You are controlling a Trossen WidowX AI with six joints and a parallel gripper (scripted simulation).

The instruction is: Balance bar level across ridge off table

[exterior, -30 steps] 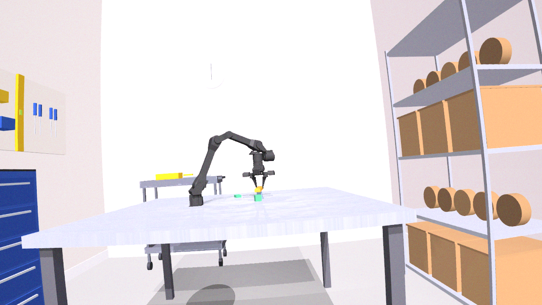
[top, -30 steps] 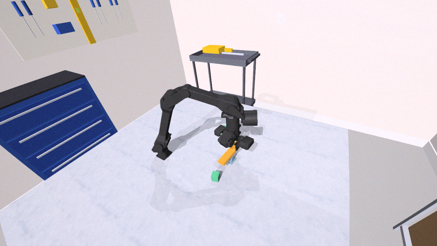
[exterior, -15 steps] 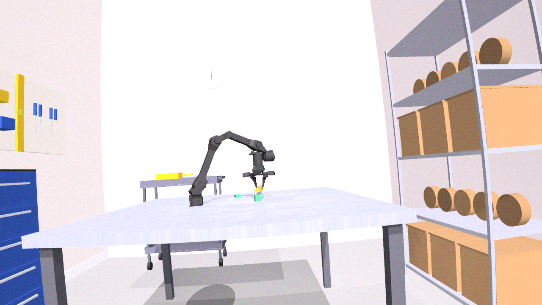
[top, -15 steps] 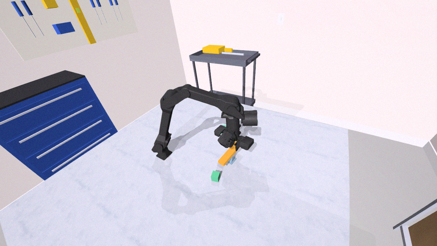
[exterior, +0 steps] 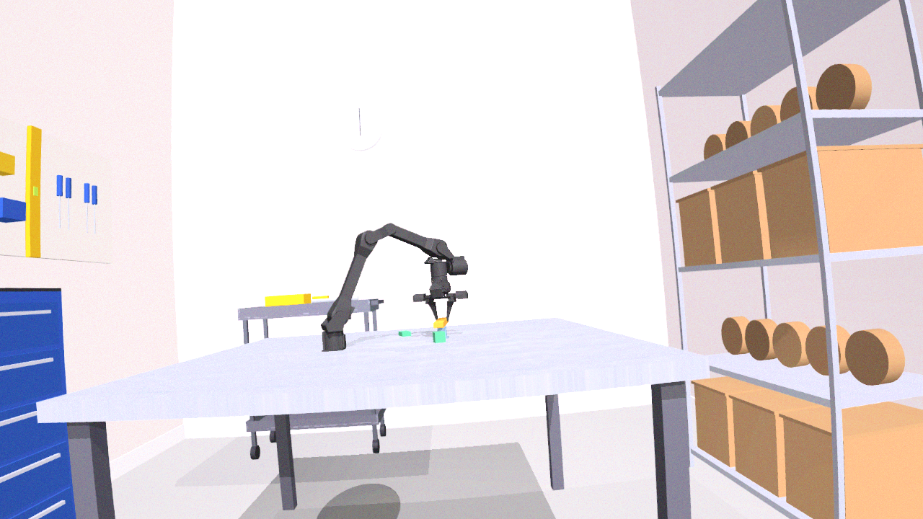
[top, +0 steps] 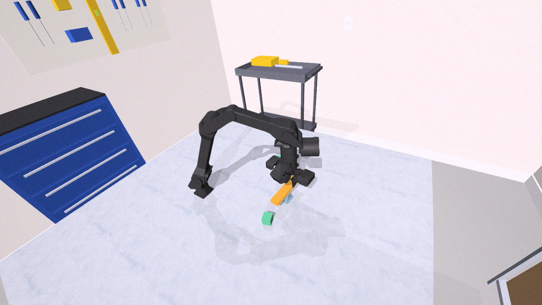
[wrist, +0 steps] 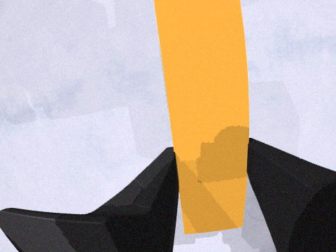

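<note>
Now: the orange bar 30 mm to the right of my gripper tip. Round my gripper tip: green cube 150 mm to the right, 40 mm below, 10 mm behind.
</note>
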